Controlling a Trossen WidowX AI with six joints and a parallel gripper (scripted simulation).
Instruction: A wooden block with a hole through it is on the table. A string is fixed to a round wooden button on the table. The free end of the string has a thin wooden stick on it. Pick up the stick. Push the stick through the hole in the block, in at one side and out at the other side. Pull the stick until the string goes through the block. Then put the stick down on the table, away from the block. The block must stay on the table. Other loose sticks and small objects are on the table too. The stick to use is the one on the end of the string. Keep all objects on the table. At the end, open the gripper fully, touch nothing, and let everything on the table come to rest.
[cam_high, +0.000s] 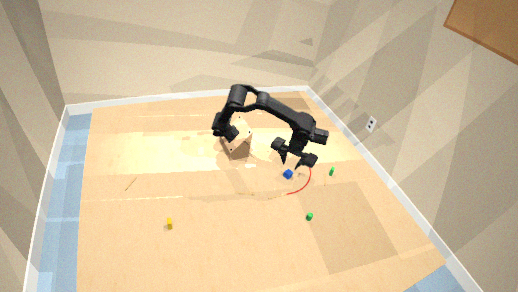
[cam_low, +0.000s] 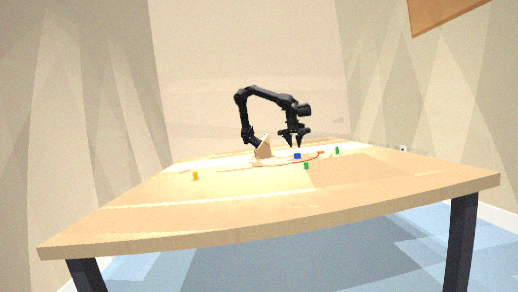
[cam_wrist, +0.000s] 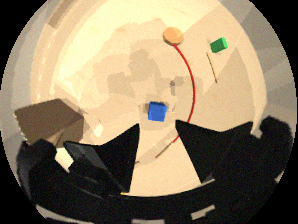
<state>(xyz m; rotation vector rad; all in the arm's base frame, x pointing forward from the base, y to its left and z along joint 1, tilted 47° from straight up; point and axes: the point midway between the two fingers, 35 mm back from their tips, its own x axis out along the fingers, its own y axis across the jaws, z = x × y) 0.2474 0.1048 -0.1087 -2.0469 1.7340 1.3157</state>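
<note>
My gripper tip is now 1 cm to the right of the blue cube and 5 cm above it. The rest, counted from my gripper tip: thin wooden stick: 8 cm ahead, 8 cm to the right, 6 cm below; round wooden button: 3 cm behind, 16 cm to the left, 5 cm below; yellow piece: 6 cm ahead, 52 cm to the right, 4 cm below.
</note>
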